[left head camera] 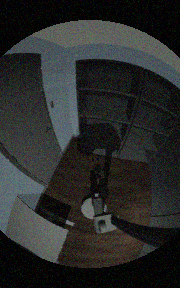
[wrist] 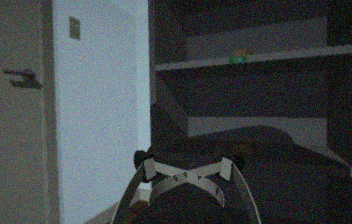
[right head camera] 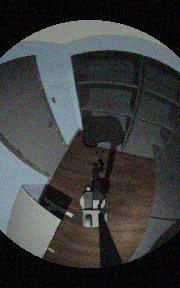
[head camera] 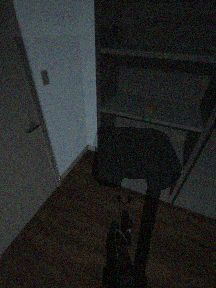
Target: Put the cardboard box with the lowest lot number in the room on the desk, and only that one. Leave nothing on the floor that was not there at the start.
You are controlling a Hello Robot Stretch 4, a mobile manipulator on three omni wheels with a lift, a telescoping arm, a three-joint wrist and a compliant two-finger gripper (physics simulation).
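Places are measured from the robot's base along level axes (x left, y up, z ahead), in millimetres.
Where they show: gripper, fingertip midpoint: [left head camera: 98, 167] [wrist: 188, 155] [right head camera: 95, 161] [head camera: 122, 220].
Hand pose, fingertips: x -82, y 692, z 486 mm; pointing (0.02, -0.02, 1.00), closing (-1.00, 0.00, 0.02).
Note:
Each offset is from my fingertips to the top centre of the thing. "spot": to the spot under its first point. Level surfaces: height alone.
No cardboard box can be made out in these dim views. The desk {dy +2 mm} [left head camera: 37, 232] [right head camera: 35, 220] shows its pale top at the lower left in both side head views. My gripper [head camera: 124, 199] [wrist: 188, 155] is open, its fingertips wide apart with nothing between them. It points toward the left part of the shelf unit {spot: dx -310, dy +245, dz +668 mm} [head camera: 160, 123] [wrist: 290, 56], with a gap of floor before it. An orange patch {spot: dx -248, dy +313, dz +795 mm} [head camera: 151, 108] [wrist: 243, 52] and a green patch {spot: dx -202, dy +254, dz +708 mm} [head camera: 146, 119] [wrist: 238, 59] show at a shelf; I cannot tell what they are.
A closed door [head camera: 25, 165] [wrist: 22, 135] stands left of the shelf unit, with a switch plate {dx +654, dy +559, dz +899 mm} [head camera: 45, 77] [wrist: 74, 28] on the wall between. A large dark shadow covers the lower shelves. A tall grey surface [left head camera: 167, 185] [right head camera: 170, 185] stands on the right. Wood floor {dy -718 mm} [head camera: 65, 240] surrounds my base.

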